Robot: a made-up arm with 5 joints. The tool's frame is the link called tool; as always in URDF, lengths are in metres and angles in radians.
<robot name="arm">
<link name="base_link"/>
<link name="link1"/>
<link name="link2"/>
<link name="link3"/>
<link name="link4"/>
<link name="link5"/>
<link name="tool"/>
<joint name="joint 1" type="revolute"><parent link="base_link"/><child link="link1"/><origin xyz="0.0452 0 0.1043" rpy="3.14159 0 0"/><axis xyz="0 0 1"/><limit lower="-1.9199" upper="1.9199"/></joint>
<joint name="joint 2" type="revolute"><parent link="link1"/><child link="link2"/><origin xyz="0.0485 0.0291 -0.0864" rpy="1.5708 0 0"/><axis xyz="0 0 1"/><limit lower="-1.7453" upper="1.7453"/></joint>
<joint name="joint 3" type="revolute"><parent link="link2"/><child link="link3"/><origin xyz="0.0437 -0.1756 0" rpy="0 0 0"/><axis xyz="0 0 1"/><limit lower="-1.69" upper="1.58"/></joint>
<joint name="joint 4" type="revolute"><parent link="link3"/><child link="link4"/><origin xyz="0.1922 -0.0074 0" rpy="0 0 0"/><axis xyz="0 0 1"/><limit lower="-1.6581" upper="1.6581"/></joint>
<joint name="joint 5" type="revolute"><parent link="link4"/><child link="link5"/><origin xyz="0.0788 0 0.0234" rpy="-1.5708 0 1.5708"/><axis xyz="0 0 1"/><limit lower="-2.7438" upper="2.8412"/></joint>
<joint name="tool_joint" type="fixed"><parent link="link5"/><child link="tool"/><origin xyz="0 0 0" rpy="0 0 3.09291"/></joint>
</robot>
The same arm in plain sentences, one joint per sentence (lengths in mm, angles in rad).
The arm has five revolute joints in a row. What follows holds with every joint at zero, and every direction is one of the base frame's.
The first joint lies 45.2 mm along +x and 104.3 mm along +z from the base frame's origin and rotates about -z, from -1.9199 to 1.9199 rad.
The second joint lies 48.5 mm along +x and 29.1 mm along -y and 86.4 mm along +z from the first joint and rotates about +y, from -1.7453 to 1.7453 rad.
The third joint lies 43.7 mm along +x and 175.6 mm along +z from the second joint and rotates about +y, from -1.69 to 1.58 rad.
The fourth joint lies 192.2 mm along +x and 7.4 mm along +z from the third joint and rotates about +y, from -1.6581 to 1.6581 rad.
The fifth joint lies 78.8 mm along +x and 23.4 mm along +y from the fourth joint and rotates about -x, from -2.7438 to 2.8412 rad.
The tool frame, which is the frame that the pose is given for, lies at the same point as the fifth joint; its axes are the base frame's turned by roll 1.5707, pitch -1.5221 and yaw -1.5707 rad (as in URDF: about the fixed x, then y, then z).

